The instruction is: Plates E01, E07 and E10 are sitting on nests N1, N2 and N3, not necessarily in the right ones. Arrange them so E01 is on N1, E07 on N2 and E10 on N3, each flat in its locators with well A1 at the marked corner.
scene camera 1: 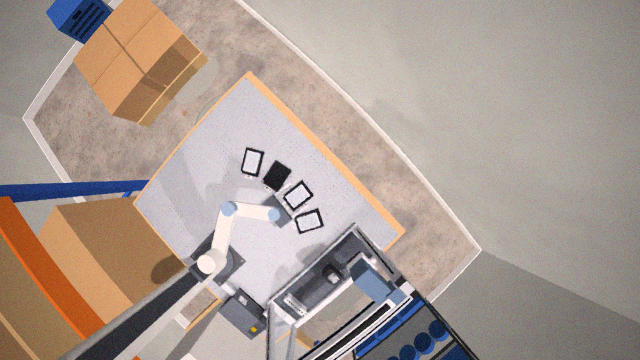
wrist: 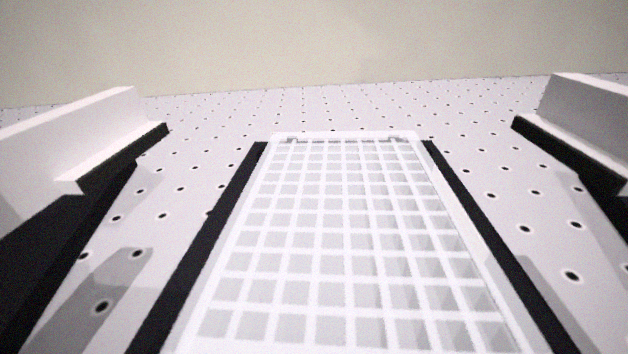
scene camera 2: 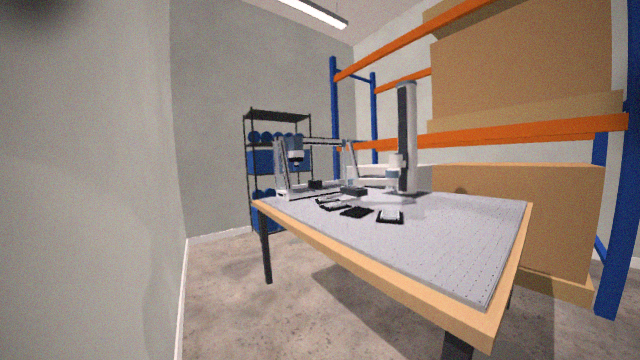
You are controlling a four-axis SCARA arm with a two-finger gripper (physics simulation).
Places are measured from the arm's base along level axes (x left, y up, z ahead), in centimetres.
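Pixels of known places: gripper, fingertip midpoint: (scene camera 1: 299, 194) (wrist: 331, 104) (scene camera 2: 332, 199); arm's base at its link origin: (scene camera 2: 407, 194).
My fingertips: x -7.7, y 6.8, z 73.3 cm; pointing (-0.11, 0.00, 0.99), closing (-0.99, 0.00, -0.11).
Note:
Ahead of a thing's pixels: the offset from my fingertips to its top centre. "*": to the spot under its first point. Level surfaces: height alone.
My gripper (scene camera 1: 286, 206) (scene camera 2: 353, 191) (wrist: 331, 104) is open, with nothing between its fingers. It is beside the middle-right plate @[dx -0.3, dy -2.9, dz -2.2 cm] (scene camera 1: 298, 195) (scene camera 2: 336, 205), which sits on a black nest @[* dx -4.6, dy -2.8, dz -0.4 cm] (scene camera 1: 305, 201). In the wrist view, a white well plate (wrist: 350, 220) lies ahead on its black nest (wrist: 196, 257), between the spread finger lines; its label and corner mark do not show. Another plate @[dx +34.8, dy -2.9, dz -8.1 cm] (scene camera 1: 252, 162) (scene camera 2: 390, 215) sits on the leftmost nest in scene camera 1. A third plate @[dx -16.3, dy -2.9, dz -8.5 cm] (scene camera 1: 309, 221) sits on the rightmost nest. One black nest @[dx +17.5, dy -3.3, dz -3.0 cm] (scene camera 1: 277, 175) (scene camera 2: 356, 212) is empty. Plate names are unreadable.
The nests stand in an arc on the perforated table @[dy -5.5 cm] (scene camera 1: 200, 150) (scene camera 2: 440, 240). A gantry machine (scene camera 1: 320, 285) (scene camera 2: 296, 150) stands beside the rightmost nest. A dark grey box @[* dx -29.2, dy +6.0, dz -80.2 cm] (scene camera 1: 243, 312) is near the arm's base. Shelving with blue bins (scene camera 2: 277, 117) stands behind.

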